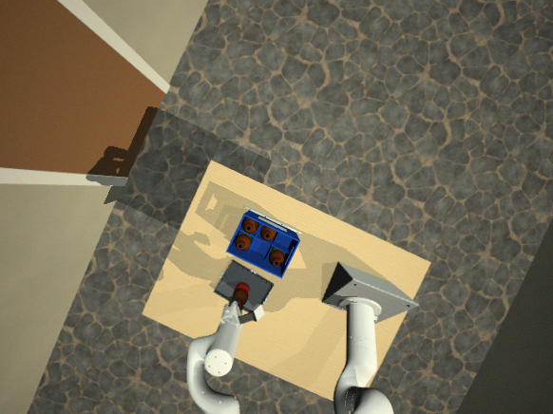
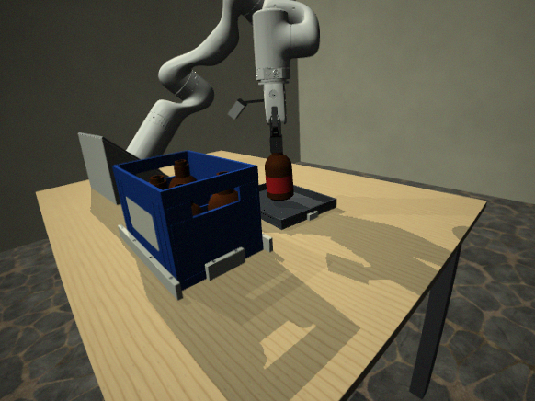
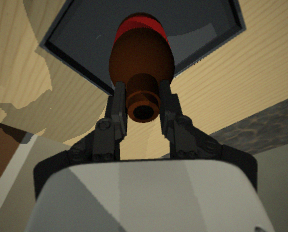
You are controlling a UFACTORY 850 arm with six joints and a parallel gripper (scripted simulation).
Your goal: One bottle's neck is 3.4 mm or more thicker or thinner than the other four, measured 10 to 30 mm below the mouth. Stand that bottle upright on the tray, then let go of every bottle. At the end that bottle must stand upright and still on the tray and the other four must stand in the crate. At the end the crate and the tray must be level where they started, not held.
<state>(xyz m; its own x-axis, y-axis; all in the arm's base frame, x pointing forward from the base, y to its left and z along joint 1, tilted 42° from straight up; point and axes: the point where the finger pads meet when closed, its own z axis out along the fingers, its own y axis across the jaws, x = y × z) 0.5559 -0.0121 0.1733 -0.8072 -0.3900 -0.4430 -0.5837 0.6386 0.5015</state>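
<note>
The dark tray is 160 mm below my hand. From my hand the other things lie so: blue crate 30 mm behind, 280 mm to the right, 90 mm below; then brown bottle 110 mm behind, 220 mm to the right, 90 mm below.
</note>
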